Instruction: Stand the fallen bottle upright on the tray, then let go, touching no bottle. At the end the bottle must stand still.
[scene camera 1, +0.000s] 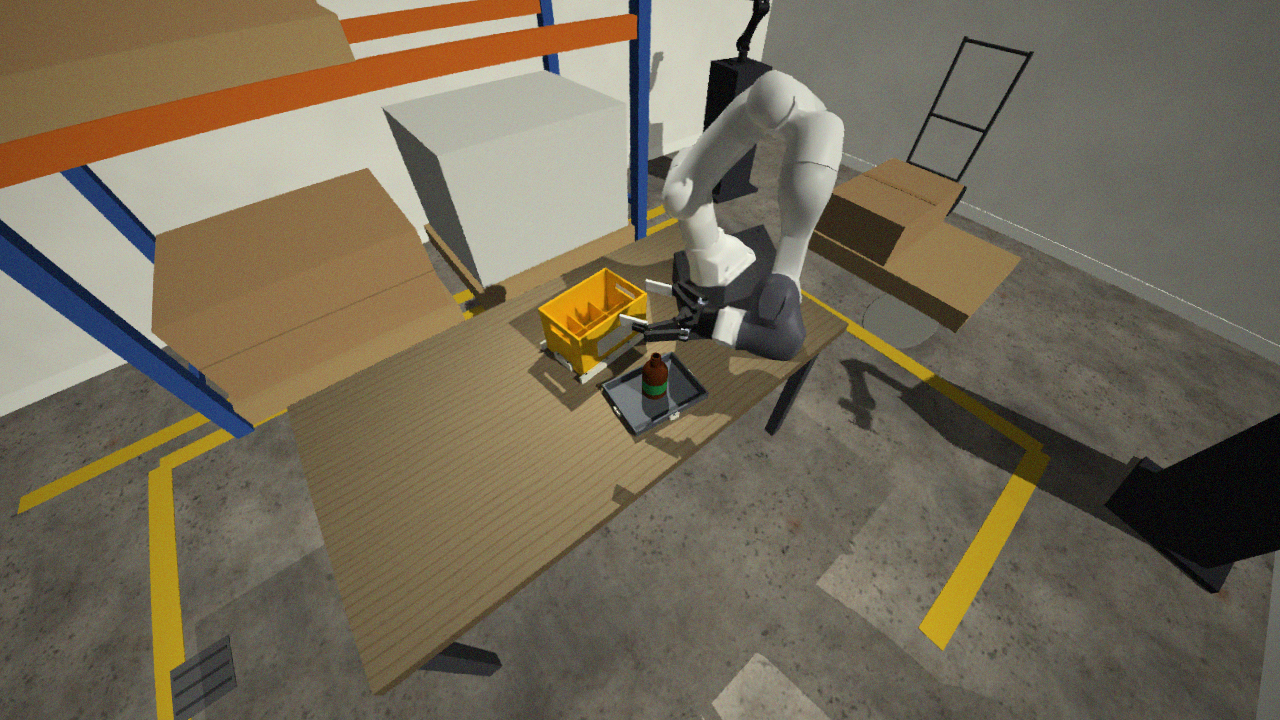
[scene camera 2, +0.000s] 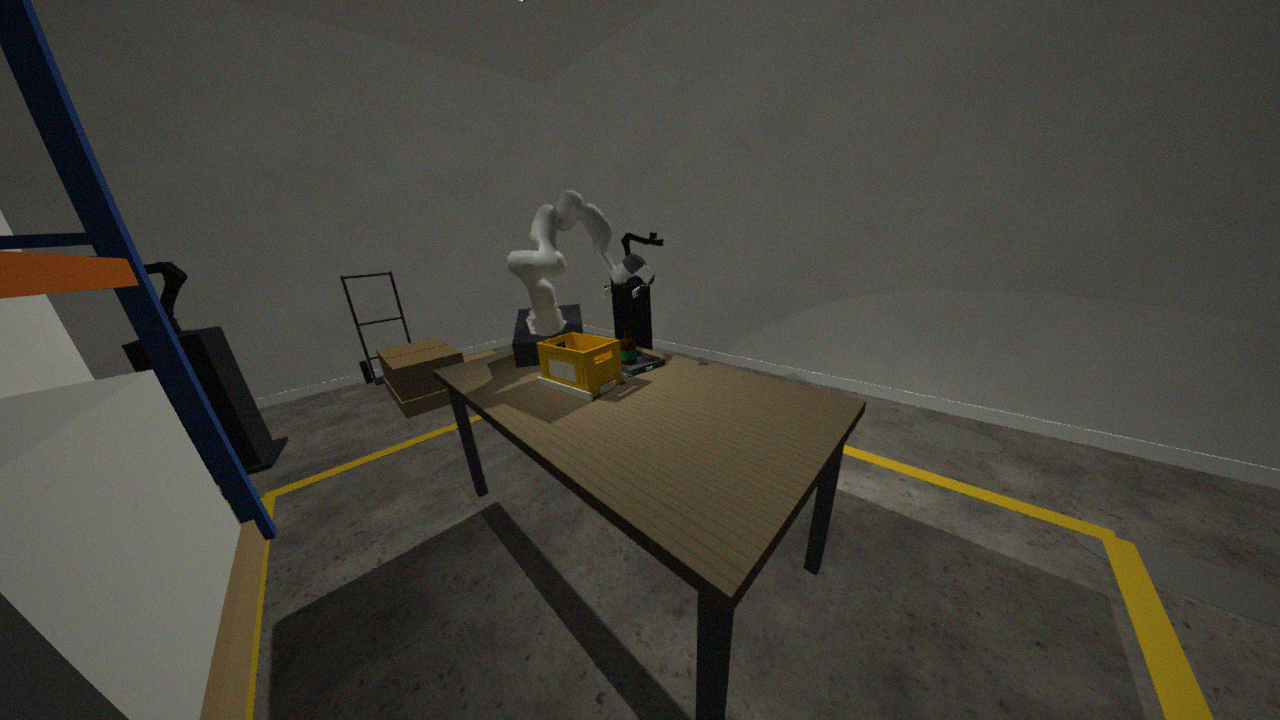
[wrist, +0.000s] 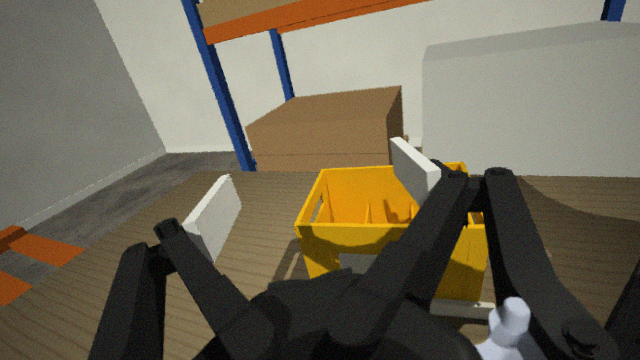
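Note:
The brown bottle with a green band (scene camera 1: 655, 379) (scene camera 2: 628, 347) stands upright on the grey tray (scene camera 1: 628, 399) (scene camera 2: 650, 364). Scene camera 2 shows it small, behind the crate's right end. My gripper (scene camera 1: 646, 304) (scene camera 2: 622, 289) (wrist: 312, 173) is open, with nothing between its white finger pads. It is apart from the bottle, above and toward the arm's base and the crate. The bottle and the tray do not show in the wrist view.
A yellow crate with dividers (scene camera 1: 583, 343) (scene camera 2: 580, 365) (wrist: 350, 245) stands beside the tray on the wooden table (scene camera 1: 465, 465) (scene camera 2: 707, 447), close to my fingers. The racking with blue posts (scene camera 1: 639, 134) (wrist: 220, 85) and large boxes stands beyond the table.

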